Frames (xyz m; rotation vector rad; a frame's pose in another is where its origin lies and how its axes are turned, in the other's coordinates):
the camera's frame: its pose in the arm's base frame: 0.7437 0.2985 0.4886 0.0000 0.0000 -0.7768
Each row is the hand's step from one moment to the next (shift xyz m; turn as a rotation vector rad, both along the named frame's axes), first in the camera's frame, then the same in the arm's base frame.
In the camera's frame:
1: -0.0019 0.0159 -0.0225 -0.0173 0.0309 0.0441
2: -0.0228 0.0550 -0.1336 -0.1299 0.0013 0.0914
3: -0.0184 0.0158 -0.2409 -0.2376 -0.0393 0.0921
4: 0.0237 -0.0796 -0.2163 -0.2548 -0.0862 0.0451
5: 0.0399 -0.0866 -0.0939 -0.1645 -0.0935 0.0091
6: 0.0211 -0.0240 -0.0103 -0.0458 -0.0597 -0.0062
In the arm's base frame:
1: 0.0098 0.0127 -0.0225 0.0093 0.0342 0.0441
2: 0.0223 0.0552 -0.1336 -0.0917 0.0920 0.0914
3: -0.0020 0.0242 -0.2409 -0.1970 0.1385 0.0921
4: -0.0389 -0.0734 -0.2163 -0.2421 0.1171 0.0451
5: -0.0323 -0.0897 -0.0939 -0.1829 0.0486 0.0091
6: -0.0018 -0.0319 -0.0103 -0.0745 -0.0105 -0.0062

